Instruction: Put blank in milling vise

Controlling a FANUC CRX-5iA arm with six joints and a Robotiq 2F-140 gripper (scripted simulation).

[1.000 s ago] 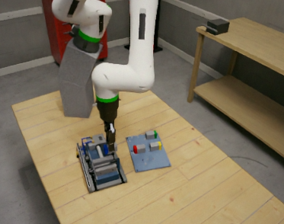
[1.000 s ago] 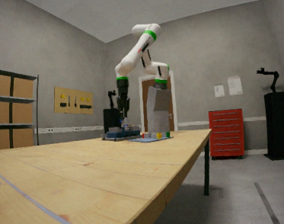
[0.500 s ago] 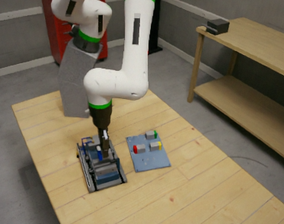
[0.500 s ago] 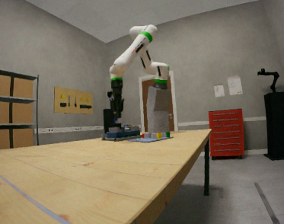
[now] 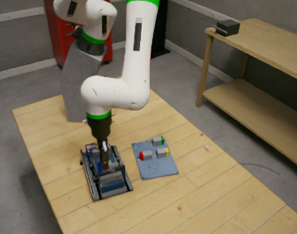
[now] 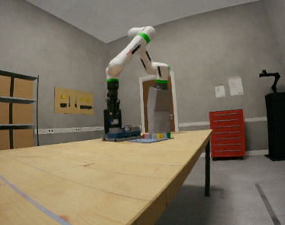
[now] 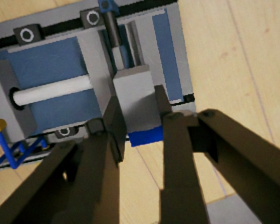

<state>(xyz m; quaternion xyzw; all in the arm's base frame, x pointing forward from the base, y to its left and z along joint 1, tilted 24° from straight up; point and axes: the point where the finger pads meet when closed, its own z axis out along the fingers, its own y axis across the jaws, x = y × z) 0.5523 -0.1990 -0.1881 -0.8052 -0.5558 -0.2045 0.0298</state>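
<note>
Now: the light grey jaw block 10 cm below my hand, 2 cm ahead of it and 1 cm to the left of it. Round my hand: red-ended blank 25 cm to the left, 15 cm below, 2 cm behind; then dark work stop rod 9 cm below, 7 cm to the left, 1 cm ahead; then hose-end block 16 cm behind, 10 cm below, 7 cm to the left.
</note>
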